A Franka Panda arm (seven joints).
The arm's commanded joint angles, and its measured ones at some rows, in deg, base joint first. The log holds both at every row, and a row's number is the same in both.
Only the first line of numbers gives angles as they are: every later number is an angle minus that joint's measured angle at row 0.
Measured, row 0: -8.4 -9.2 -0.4 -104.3 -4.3 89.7 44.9
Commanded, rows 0 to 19: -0.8 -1.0 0.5 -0.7 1.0 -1.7 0.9; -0.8 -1.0 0.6 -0.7 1.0 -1.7 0.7; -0.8 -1.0 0.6 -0.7 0.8 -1.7 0.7; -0.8 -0.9 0.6 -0.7 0.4 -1.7 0.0; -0.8 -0.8 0.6 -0.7 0.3 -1.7 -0.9; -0.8 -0.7 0.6 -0.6 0.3 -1.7 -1.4; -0.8 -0.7 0.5 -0.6 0.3 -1.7 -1.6; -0.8 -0.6 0.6 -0.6 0.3 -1.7 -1.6; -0.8 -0.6 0.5 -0.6 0.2 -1.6 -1.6; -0.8 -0.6 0.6 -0.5 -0.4 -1.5 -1.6; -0.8 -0.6 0.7 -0.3 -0.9 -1.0 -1.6; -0.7 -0.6 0.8 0.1 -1.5 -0.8 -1.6; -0.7 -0.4 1.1 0.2 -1.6 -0.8 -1.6; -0.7 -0.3 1.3 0.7 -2.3 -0.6 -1.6; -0.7 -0.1 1.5 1.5 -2.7 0.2 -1.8; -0.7 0.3 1.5 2.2 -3.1 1.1 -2.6; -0.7 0.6 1.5 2.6 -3.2 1.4 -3.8; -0.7 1.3 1.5 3.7 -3.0 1.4 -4.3; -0.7 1.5 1.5 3.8 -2.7 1.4 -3.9; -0.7 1.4 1.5 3.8 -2.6 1.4 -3.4
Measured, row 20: -0.3 0.2 0.9 2.0 -2.3 1.1 -3.0
